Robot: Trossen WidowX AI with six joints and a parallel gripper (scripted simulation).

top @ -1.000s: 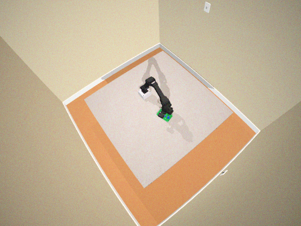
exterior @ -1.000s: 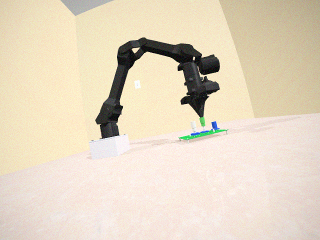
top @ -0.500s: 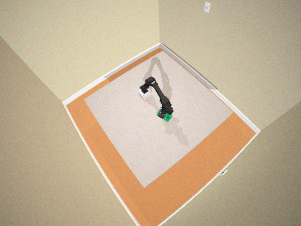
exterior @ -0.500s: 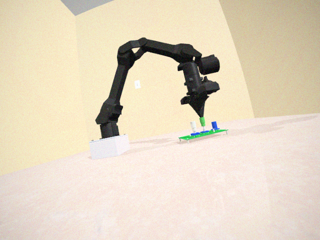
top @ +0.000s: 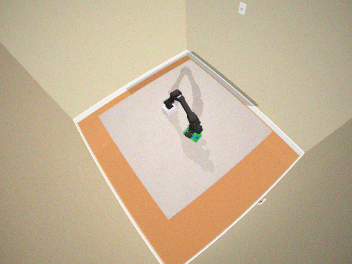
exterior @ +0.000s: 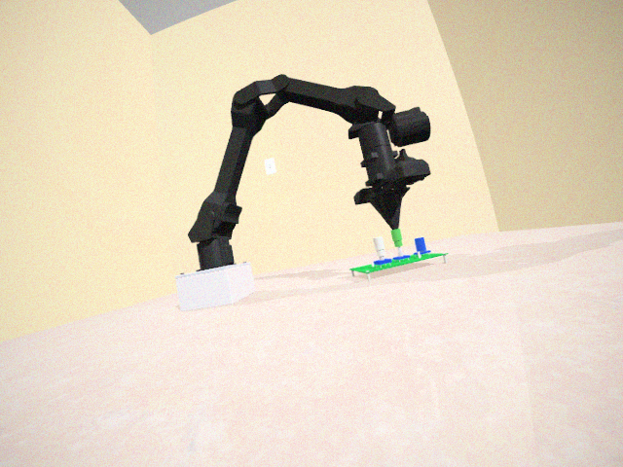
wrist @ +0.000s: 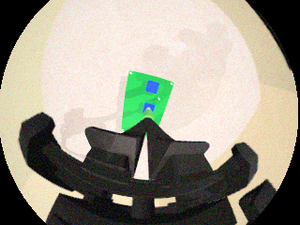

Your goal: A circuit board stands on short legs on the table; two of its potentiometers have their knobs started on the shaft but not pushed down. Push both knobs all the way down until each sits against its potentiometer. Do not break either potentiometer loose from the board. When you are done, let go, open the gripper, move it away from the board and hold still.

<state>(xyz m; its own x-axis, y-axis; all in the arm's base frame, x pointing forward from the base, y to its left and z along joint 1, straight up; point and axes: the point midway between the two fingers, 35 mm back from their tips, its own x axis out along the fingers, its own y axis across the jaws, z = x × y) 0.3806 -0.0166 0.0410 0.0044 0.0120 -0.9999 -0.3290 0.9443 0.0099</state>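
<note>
Right now my gripper tip is 2 cm above the green knob. From my gripper tip the other things lie so: white knob 4 cm behind, 3 cm to the right, 2 cm below.
</note>
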